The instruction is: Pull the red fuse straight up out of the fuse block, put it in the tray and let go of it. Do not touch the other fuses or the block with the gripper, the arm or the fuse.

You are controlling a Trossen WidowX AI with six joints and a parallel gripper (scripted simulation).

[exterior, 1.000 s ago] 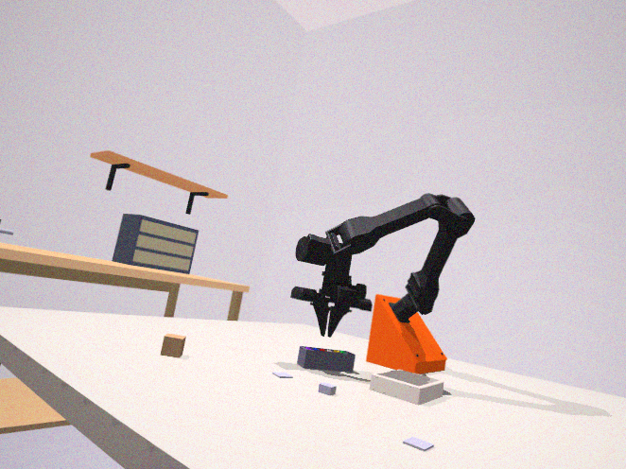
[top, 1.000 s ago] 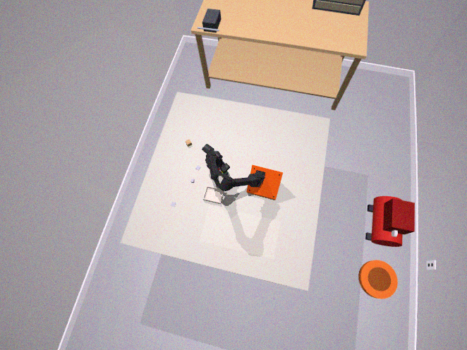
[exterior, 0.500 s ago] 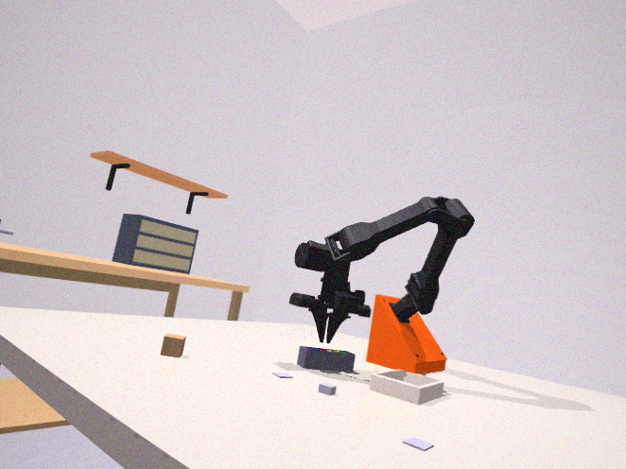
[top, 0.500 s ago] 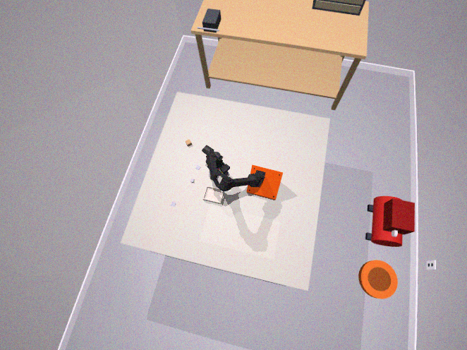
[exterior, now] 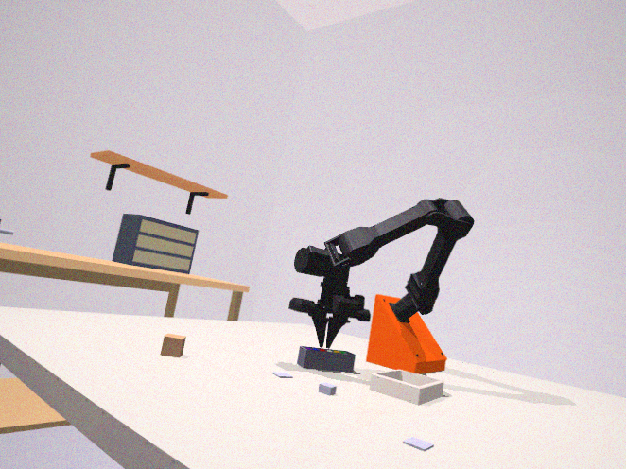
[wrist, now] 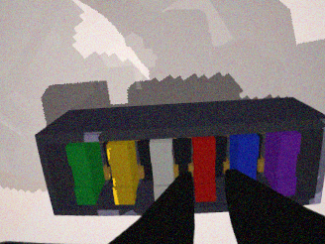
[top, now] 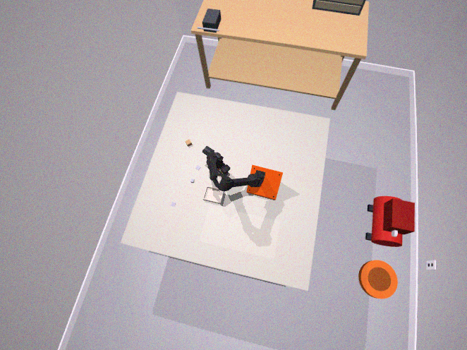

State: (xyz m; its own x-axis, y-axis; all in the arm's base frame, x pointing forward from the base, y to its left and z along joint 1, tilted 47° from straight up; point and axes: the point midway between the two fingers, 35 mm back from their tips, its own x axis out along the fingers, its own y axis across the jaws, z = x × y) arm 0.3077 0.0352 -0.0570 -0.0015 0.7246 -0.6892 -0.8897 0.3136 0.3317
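The white tray lies 2 cm behind my gripper tip, 20 cm to the left of it and 4 cm below it. The rest, counted from my gripper tip: small wooden cube (30 cm ahead, 14 cm to the right, 3 cm below).
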